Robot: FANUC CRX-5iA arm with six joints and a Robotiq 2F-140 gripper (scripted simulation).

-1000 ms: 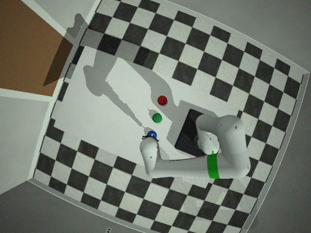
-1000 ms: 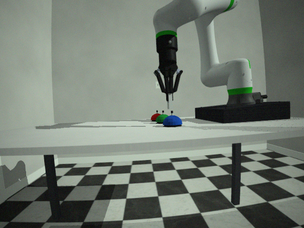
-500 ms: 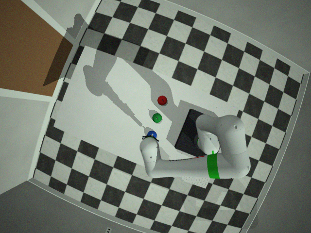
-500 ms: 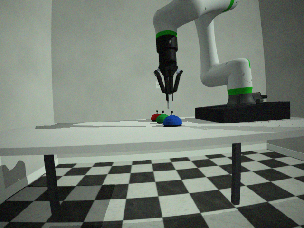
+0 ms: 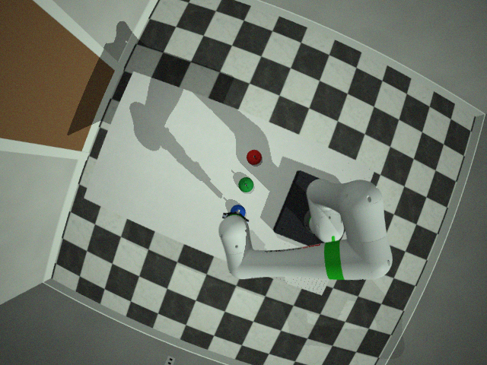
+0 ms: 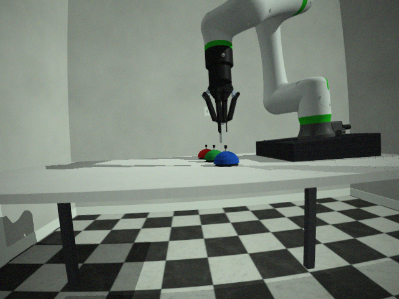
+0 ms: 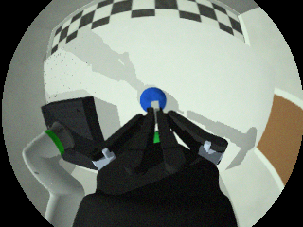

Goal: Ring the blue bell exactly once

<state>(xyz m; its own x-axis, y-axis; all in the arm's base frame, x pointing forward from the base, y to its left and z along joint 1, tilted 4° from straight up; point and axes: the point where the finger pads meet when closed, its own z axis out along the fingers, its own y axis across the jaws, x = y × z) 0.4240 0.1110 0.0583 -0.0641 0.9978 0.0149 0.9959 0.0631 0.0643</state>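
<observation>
My gripper is now 7 cm above the blue bell and 1 cm past it. The rest, counted from my hand: red bell 32 cm to the right, 7 cm below, 1 cm ahead; then green bell 16 cm to the right, 7 cm below.
</observation>
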